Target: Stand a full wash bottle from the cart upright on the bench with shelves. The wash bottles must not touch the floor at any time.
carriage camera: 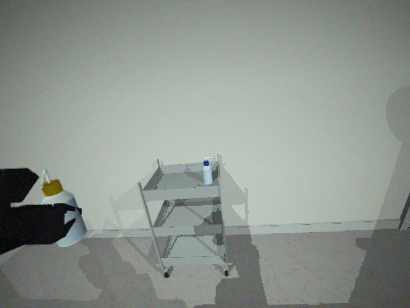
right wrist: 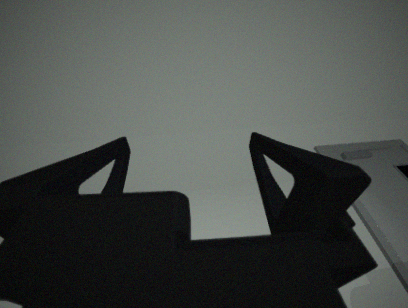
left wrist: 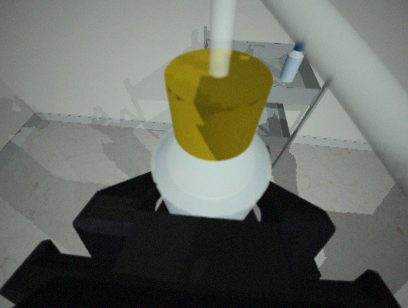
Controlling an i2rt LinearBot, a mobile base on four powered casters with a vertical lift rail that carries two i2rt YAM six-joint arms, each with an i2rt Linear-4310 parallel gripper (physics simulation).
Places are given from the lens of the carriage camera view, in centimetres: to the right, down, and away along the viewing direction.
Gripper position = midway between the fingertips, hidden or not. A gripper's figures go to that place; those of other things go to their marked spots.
left gripper (carriage camera: 72, 211): -32, 14, 40
grey three-shelf cart (carriage camera: 192, 216): -9, 44, 118
